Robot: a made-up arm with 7 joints.
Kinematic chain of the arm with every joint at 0, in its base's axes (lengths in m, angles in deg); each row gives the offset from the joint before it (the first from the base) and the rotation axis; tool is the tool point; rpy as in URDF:
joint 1: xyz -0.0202 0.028 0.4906 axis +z
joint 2: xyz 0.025 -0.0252 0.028 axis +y
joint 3: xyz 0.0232 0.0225 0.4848 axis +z
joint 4: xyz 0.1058 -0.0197 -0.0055 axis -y
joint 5: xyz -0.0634 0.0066 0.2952 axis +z
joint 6: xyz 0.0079 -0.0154 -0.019 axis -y
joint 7: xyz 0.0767 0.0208 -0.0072 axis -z
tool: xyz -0.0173 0.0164 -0.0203 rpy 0 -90 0
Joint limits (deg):
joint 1: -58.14..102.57
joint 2: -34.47..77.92
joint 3: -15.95..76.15
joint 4: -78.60..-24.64
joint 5: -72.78..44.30
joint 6: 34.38..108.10
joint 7: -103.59..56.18
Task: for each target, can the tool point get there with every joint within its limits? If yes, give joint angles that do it. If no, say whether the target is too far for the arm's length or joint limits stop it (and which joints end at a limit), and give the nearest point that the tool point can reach.
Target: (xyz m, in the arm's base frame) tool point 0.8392 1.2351 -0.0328
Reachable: no: too far | nearest point 0.4699 0.7164 0.3153 | short by 0.726 m
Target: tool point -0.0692 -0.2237 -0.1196
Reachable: no: joint limits stop it (at a limit: joint 1, joint 2, joint 4, joint 7) | nearest point 0.2090 -0.5472 0.2182 | short by 0.544 m
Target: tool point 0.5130 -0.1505 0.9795
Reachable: yes | joints -44.33 18.18 45.10 -68.26 -25.89 45.32 -27.10
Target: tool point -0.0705 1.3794 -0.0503
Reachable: no: too far | nearest point -0.0511 0.8577 0.2906 | short by 0.623 m
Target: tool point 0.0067 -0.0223 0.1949
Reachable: no: joint limits stop it (at a limit: joint 1, joint 2, joint 4, joint 6, joint 7) | nearest point 0.2990 -0.4934 0.2059 | short by 0.554 m
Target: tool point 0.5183 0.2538 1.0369
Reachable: yes | joints -6.93 25.27 64.99 -49.30 -47.98 47.29 30.58
